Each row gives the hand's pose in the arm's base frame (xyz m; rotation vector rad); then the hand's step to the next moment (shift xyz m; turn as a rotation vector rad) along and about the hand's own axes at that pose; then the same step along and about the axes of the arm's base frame.
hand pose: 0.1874 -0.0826 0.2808 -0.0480 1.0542 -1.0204
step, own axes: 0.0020 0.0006 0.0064 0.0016 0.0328 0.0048
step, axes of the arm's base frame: 0.0053 -0.0037 0.0018 0.0257 0.0154 -0.0143
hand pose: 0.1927 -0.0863 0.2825 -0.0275 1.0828 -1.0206
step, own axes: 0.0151 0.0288 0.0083 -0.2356 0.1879 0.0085
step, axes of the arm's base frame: 0.0267 0.0022 -0.0202 0.1129 0.2670 0.0830
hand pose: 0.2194 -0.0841 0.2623 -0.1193 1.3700 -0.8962
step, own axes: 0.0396 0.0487 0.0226 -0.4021 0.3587 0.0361
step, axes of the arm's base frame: 0.0406 -0.0006 -0.0530 0.2298 0.4723 0.1257
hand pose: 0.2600 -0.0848 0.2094 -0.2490 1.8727 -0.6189
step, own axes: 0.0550 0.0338 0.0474 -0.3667 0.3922 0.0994
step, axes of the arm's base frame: 0.0264 -0.0104 -0.0749 0.2782 0.4657 0.0624
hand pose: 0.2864 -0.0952 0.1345 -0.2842 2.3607 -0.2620
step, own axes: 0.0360 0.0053 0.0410 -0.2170 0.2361 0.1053
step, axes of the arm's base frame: 0.0023 -0.0093 -0.0540 0.1964 0.2745 0.0028
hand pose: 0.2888 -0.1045 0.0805 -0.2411 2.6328 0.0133
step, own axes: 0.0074 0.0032 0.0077 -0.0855 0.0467 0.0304
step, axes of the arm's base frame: -0.0033 0.0023 -0.0104 0.0801 0.0620 0.0124
